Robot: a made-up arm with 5 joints. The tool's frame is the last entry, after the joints. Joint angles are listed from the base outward.
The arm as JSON. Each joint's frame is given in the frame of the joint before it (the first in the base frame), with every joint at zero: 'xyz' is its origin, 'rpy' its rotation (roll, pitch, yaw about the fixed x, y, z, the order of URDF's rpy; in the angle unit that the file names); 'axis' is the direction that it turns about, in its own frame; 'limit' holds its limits. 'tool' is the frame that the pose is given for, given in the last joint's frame.
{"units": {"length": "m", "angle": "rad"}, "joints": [
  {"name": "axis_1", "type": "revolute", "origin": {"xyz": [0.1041, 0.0, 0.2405], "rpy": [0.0, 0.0, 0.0]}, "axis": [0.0, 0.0, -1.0], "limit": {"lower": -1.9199, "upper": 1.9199}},
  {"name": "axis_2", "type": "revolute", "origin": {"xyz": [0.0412, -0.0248, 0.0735], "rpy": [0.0, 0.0, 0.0]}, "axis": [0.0, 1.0, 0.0], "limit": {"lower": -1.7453, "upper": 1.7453}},
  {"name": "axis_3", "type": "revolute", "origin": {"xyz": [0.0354, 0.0, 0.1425], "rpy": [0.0, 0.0, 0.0]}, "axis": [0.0, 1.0, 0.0], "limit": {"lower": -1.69, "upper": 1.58}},
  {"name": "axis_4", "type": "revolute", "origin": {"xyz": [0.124, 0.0, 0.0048], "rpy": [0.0, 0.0, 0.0]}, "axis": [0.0, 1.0, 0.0], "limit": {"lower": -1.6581, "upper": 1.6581}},
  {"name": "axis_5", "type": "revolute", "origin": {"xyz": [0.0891, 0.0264, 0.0], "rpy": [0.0, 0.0, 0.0]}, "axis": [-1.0, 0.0, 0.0], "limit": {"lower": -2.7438, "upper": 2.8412}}
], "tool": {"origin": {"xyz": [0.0, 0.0, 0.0], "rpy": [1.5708, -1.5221, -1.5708]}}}
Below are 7 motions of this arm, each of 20 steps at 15 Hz.
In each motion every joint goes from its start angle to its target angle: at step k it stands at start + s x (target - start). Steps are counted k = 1, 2, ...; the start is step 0. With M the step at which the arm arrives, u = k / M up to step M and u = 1 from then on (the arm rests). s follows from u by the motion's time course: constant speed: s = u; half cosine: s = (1 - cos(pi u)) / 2; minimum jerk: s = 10 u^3 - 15 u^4 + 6 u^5.
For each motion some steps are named. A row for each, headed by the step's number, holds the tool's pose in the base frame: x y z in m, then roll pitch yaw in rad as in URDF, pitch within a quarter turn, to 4 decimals.
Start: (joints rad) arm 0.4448 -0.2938 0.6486 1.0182 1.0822
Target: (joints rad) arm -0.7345 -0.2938 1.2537 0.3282 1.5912
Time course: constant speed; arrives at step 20
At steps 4, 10, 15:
4: 0.2661 -0.0327 0.3211 -0.1953 -0.0900 0.9352
10: 0.2583 0.0241 0.3021 -0.2310 -0.0664 1.4406
15: 0.2355 0.0636 0.2882 -0.2585 -0.0401 1.8601

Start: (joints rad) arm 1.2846 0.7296 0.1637 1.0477 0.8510
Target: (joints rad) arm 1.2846 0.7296 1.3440 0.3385 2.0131
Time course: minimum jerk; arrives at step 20
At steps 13, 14, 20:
13: 0.1282 -0.0764 0.2083 0.7269 -0.0802 0.3760
14: 0.1247 -0.0644 0.2128 0.7540 -0.1407 0.4345
20: 0.1171 -0.0385 0.2263 0.8016 -0.2900 0.5562

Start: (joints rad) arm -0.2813 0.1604 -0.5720 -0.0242 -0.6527
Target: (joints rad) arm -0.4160 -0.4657 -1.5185 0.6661 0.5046
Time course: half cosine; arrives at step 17
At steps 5, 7, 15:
5: 0.3365 0.0756 0.5920 2.5664 -0.8178 -2.1071
7: 0.2896 0.0653 0.6255 2.8556 -0.7738 -2.4131
15: 0.0929 -0.0031 0.6578 -3.0246 -0.2577 3.1210

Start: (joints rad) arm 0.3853 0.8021 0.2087 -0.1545 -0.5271
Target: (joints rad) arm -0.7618 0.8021 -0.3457 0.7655 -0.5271
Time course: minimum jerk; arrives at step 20
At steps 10, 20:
10: 0.4071 0.0593 0.2314 0.3100 -0.4392 -0.4573
20: 0.3288 0.2166 0.2535 0.1955 -0.2908 0.1573

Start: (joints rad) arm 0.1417 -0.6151 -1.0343 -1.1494 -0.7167
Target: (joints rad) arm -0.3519 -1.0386 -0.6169 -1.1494 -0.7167
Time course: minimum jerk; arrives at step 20
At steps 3, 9, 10, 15, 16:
3: -0.0069 0.0160 0.6034 -2.0463 0.7467 -2.0358
9: -0.0294 -0.0063 0.5926 -2.0433 0.7474 -1.8460
10: -0.0339 -0.0129 0.5894 -2.0425 0.7476 -1.7996
15: -0.0476 -0.0454 0.5740 -2.0394 0.7484 -1.6017
16: -0.0485 -0.0494 0.5720 -2.0391 0.7485 -1.5790

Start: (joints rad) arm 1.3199 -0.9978 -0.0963 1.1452 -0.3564
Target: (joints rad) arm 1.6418 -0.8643 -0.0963 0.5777 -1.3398
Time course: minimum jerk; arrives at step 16
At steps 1, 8, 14, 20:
1: 0.1260 -0.0794 0.5289 1.4448 -1.1606 -2.7758
8: 0.1143 -0.0954 0.5508 1.7819 -0.6631 3.1004
14: 0.0988 -0.1052 0.5705 1.9535 -0.1841 3.0022
20: 0.0982 -0.1054 0.5711 1.9595 -0.1690 3.0018

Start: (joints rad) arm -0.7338 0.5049 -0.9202 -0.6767 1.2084
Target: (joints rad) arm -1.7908 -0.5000 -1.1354 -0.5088 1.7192
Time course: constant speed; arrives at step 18
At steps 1, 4, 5, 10, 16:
1: 0.2988 0.1997 0.5702 -2.7485 -0.1530 2.7155
4: 0.2326 0.1899 0.6098 -2.9070 -0.0712 2.8287
5: 0.2119 0.1816 0.6209 -2.9616 -0.0493 2.8630
10: 0.1303 0.1092 0.6591 3.0367 0.0134 3.0184
16: 0.1041 -0.0153 0.6633 2.6855 -0.0189 -3.0776

